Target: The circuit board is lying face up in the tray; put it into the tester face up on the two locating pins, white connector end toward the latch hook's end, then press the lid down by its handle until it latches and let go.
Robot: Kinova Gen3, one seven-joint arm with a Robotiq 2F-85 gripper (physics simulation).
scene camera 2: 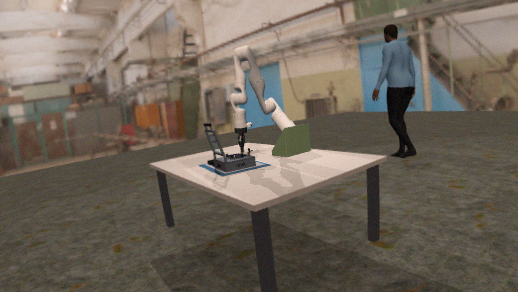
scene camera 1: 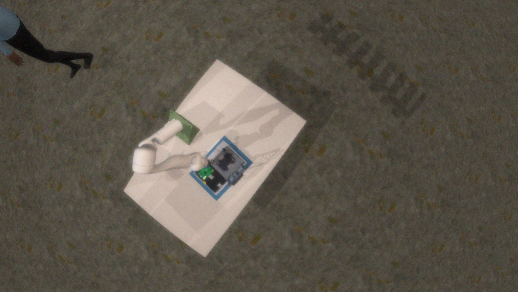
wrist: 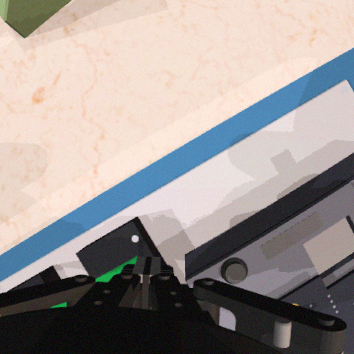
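Observation:
The green circuit board lies in the black tray, beside the grey tester. Most of the board is hidden behind my fingers in the wrist view. The tester's lid stands open and upright. My gripper points straight down over the tray. Its fingers are shut together at the board's edge, with nothing seen between them.
Tray and tester sit on a blue mat on a pale table. My arm stands on a green pedestal. A person walks beyond the table.

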